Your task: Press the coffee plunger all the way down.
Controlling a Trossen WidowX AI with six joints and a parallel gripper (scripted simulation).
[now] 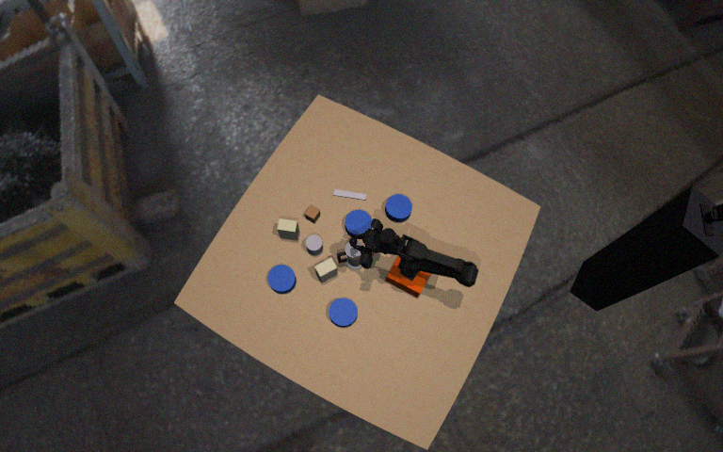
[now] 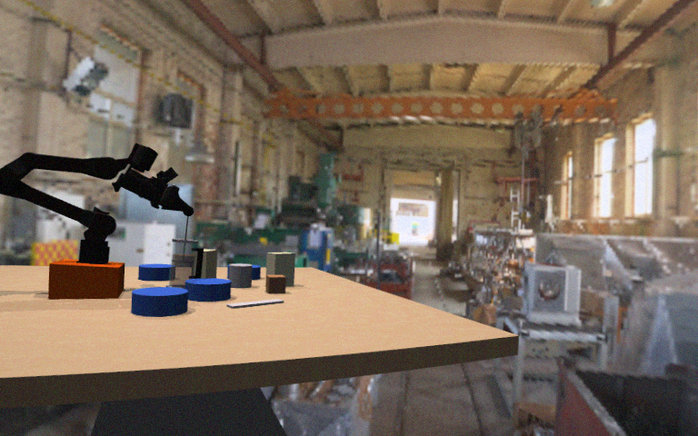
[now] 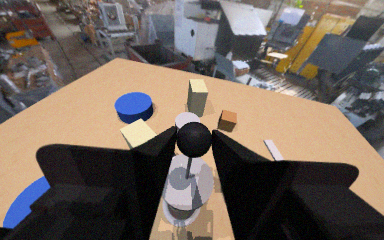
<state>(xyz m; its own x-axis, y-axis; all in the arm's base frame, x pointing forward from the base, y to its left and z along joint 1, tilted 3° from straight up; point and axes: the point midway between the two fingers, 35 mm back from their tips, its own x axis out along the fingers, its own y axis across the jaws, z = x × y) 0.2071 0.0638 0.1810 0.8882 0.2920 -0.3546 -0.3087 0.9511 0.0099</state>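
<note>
The coffee press lies 1 cm to the left of my gripper tip and 12 cm below it. Also, from my gripper tip: brown cube: 26 cm ahead, 6 cm to the right, 21 cm below; then white strip: 18 cm ahead, 25 cm to the right, 23 cm below.
</note>
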